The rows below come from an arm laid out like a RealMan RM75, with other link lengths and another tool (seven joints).
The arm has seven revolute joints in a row. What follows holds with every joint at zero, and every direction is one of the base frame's.
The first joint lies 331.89 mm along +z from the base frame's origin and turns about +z.
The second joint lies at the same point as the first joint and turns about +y.
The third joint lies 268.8 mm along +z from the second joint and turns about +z.
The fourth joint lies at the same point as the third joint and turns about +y.
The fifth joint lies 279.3 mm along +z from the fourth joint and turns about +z.
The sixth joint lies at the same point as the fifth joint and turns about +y.
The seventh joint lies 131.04 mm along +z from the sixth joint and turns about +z.
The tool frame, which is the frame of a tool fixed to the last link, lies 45 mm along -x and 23 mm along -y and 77 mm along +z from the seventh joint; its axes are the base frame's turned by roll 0.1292, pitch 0 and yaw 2.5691 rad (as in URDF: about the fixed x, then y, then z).
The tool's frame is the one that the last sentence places.
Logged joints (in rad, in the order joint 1, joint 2, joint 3, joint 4, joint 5, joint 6, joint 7), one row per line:
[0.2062 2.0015 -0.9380 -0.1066 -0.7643 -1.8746 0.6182]
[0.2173 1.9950 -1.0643 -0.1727 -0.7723 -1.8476 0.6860]
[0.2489 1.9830 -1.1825 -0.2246 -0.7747 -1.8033 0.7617]
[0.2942 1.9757 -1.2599 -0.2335 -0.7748 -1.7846 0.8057]
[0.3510 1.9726 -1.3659 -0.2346 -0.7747 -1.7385 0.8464]
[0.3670 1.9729 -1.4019 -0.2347 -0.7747 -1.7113 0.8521]
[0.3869 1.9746 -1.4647 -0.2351 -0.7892 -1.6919 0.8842]
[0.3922 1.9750 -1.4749 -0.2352 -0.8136 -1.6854 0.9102]
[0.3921 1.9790 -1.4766 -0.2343 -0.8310 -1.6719 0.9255]
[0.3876 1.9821 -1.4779 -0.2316 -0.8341 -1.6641 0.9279]
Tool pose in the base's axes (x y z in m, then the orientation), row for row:
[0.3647 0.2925 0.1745 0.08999 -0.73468 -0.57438 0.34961]
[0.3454 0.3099 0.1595 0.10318 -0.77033 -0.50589 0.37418]
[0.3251 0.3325 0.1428 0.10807 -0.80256 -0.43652 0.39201]
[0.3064 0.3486 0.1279 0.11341 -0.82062 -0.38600 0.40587]
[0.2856 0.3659 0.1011 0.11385 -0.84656 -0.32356 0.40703]
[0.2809 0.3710 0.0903 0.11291 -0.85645 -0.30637 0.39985]
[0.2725 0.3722 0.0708 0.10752 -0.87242 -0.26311 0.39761]
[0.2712 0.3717 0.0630 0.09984 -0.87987 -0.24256 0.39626]
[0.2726 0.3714 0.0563 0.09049 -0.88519 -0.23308 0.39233]
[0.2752 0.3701 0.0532 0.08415 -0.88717 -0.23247 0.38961]
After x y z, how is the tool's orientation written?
As a quaternion, x y z w.
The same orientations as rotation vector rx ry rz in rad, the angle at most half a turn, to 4 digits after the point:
[0.2331 -1.9034 -1.4881]
[0.2642 -1.9725 -1.2954]
[0.2744 -2.0379 -1.1084]
[0.2861 -2.0703 -0.9738]
[0.2871 -2.1346 -0.8159]
[0.2857 -2.1668 -0.7751]
[0.2723 -2.2095 -0.6663]
[0.2530 -2.2297 -0.6147]
[0.2297 -2.2473 -0.5917]
[0.2139 -2.2552 -0.5910]

